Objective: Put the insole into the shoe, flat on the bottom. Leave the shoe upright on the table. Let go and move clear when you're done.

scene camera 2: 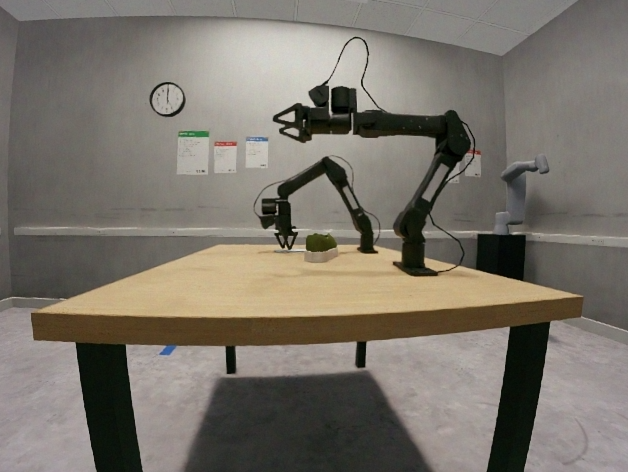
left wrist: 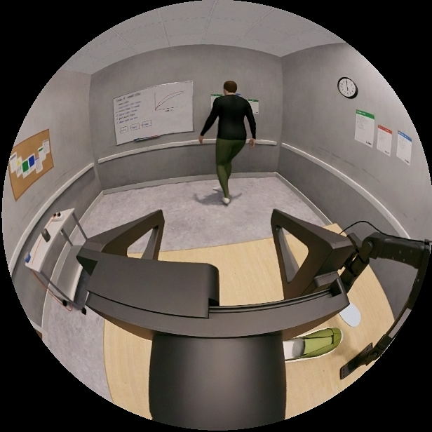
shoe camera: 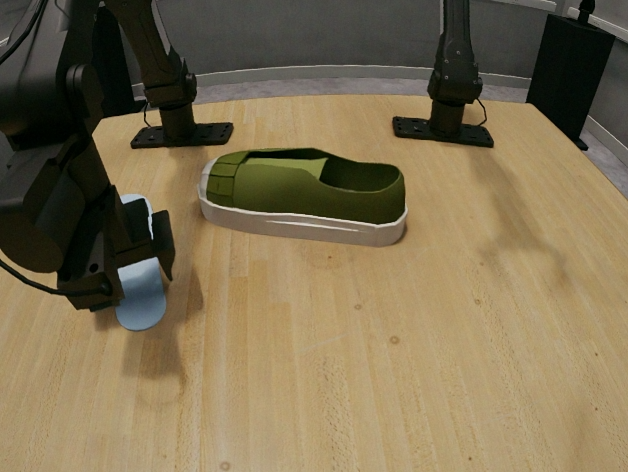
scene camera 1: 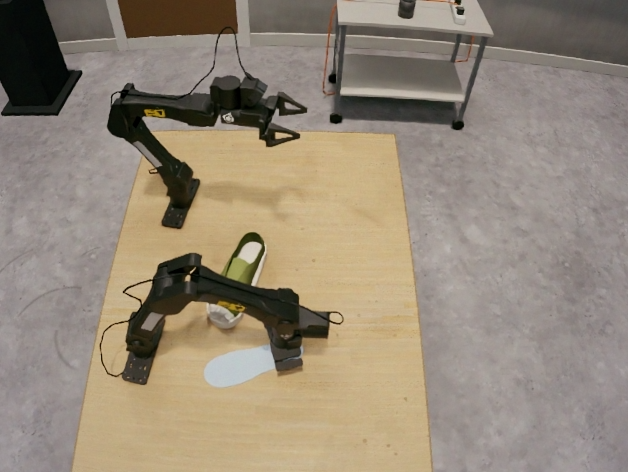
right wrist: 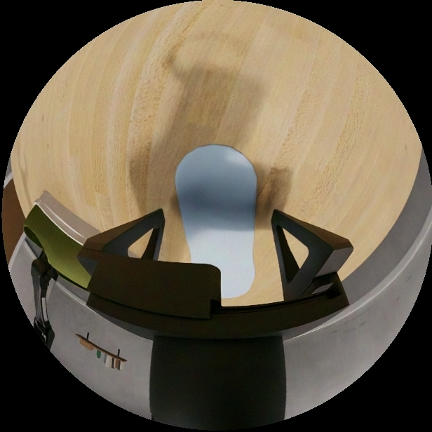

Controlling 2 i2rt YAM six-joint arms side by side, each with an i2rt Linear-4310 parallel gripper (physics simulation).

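The pale blue insole (scene camera 1: 238, 366) (shoe camera: 142, 294) (left wrist: 350, 315) (right wrist: 217, 190) lies flat on the table. The green shoe with a white sole (scene camera 1: 241, 268) (scene camera 2: 320, 243) (shoe camera: 304, 192) (left wrist: 320, 344) (right wrist: 60, 250) stands upright; its heel opening faces right in the shoe camera. My right gripper (scene camera 1: 289, 362) (scene camera 2: 286, 247) (shoe camera: 133, 291) (right wrist: 217, 214) is open, points down low over the insole, one finger to each side of it in the right wrist view; exact fingertip height is unclear. My left gripper (scene camera 1: 303, 122) (scene camera 2: 277, 126) (left wrist: 217, 214) is open and empty, high above the table.
The right forearm passes above part of the shoe in scene camera 1. The wooden table (scene camera 1: 355, 228) (scene camera 2: 203, 299) (shoe camera: 431, 395) carries both arm bases. A trolley (scene camera 1: 413, 22) stands on the floor past the table's far edge. A person (left wrist: 232, 120) walks in the left wrist view.
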